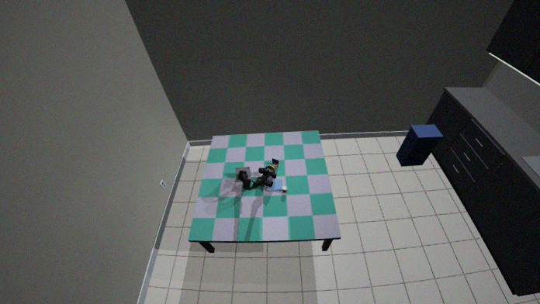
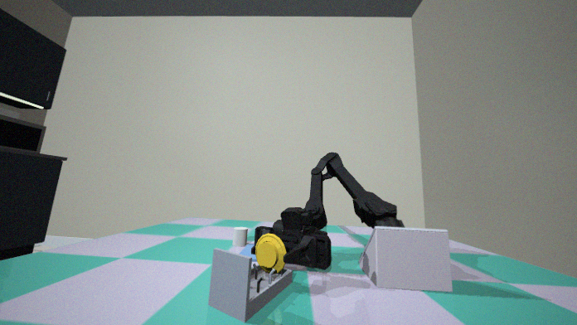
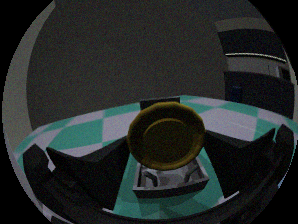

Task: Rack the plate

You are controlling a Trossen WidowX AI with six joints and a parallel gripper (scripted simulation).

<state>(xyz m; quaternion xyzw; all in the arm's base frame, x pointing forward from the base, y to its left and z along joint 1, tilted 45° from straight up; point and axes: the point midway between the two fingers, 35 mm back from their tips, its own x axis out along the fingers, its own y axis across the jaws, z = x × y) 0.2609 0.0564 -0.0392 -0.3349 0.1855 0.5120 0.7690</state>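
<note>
Right now the yellow plate is 1 cm to the right of my gripper tip. Also, from my gripper tip: blue spoon 8 cm behind, 20 cm to the right, 5 cm below; then grey dish rack 1 cm ahead, 2 cm to the left, 3 cm below; then light blue mat 3 cm ahead, 18 cm to the right, 5 cm below.
</note>
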